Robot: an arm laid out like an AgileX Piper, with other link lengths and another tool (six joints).
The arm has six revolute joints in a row. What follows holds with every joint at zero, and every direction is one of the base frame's. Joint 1 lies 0.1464 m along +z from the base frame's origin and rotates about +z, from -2.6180 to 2.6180 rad. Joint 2 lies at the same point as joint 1 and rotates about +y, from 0.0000 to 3.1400 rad. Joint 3 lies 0.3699 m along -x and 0.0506 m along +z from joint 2 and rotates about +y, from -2.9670 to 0.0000 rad. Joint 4 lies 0.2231 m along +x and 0.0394 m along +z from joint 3 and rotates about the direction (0.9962, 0, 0.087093), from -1.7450 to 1.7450 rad. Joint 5 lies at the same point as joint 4 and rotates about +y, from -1.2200 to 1.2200 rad. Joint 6 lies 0.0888 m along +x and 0.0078 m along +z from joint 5 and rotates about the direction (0.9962, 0, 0.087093), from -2.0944 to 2.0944 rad. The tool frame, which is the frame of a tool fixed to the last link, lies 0.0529 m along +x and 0.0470 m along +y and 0.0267 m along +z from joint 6; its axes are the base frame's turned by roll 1.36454, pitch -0.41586 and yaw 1.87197 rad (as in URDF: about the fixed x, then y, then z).
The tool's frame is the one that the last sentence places.
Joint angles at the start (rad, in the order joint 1, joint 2, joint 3, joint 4, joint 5, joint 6):
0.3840, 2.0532, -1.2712, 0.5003, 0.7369, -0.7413
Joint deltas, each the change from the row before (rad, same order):
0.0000, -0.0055, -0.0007, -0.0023, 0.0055, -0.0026
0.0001, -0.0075, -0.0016, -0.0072, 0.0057, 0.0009
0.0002, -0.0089, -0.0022, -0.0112, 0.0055, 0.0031
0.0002, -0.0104, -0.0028, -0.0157, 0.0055, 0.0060
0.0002, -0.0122, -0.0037, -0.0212, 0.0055, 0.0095
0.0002, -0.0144, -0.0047, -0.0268, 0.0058, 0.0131
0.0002, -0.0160, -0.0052, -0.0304, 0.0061, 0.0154
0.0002, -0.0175, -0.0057, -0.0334, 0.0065, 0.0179
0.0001, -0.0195, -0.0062, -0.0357, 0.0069, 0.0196
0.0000, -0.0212, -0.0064, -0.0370, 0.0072, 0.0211
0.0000, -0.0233, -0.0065, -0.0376, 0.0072, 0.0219
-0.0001, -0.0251, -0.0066, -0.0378, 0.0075, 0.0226
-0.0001, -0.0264, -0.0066, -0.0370, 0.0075, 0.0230
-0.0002, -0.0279, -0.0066, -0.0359, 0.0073, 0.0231
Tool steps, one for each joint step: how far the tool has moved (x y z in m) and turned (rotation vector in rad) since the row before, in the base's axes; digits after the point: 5 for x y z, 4 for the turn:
-0.00114, -0.00035, 0.00235, 0.0003, -0.0023, 0.0059
-0.00108, -0.00068, 0.00306, -0.0020, -0.0049, 0.0059
-0.00105, -0.00097, 0.00350, -0.0041, -0.0073, 0.0063
-0.00100, -0.00135, 0.00395, -0.0065, -0.0096, 0.0062
-0.00089, -0.00182, 0.00452, -0.0095, -0.0126, 0.0061
-0.00081, -0.00232, 0.00529, -0.0124, -0.0159, 0.0057
-0.00081, -0.00272, 0.00583, -0.0144, -0.0181, 0.0051
-0.00080, -0.00307, 0.00639, -0.0160, -0.0201, 0.0038
-0.00083, -0.00345, 0.00721, -0.0170, -0.0227, 0.0026
-0.00091, -0.00378, 0.00790, -0.0174, -0.0246, 0.0008
-0.00110, -0.00404, 0.00879, -0.0170, -0.0272, -0.0008
-0.00133, -0.00432, 0.00957, -0.0165, -0.0291, -0.0026
-0.00157, -0.00446, 0.01019, -0.0153, -0.0305, -0.0046
-0.00187, -0.00463, 0.01089, -0.0136, -0.0323, -0.0065

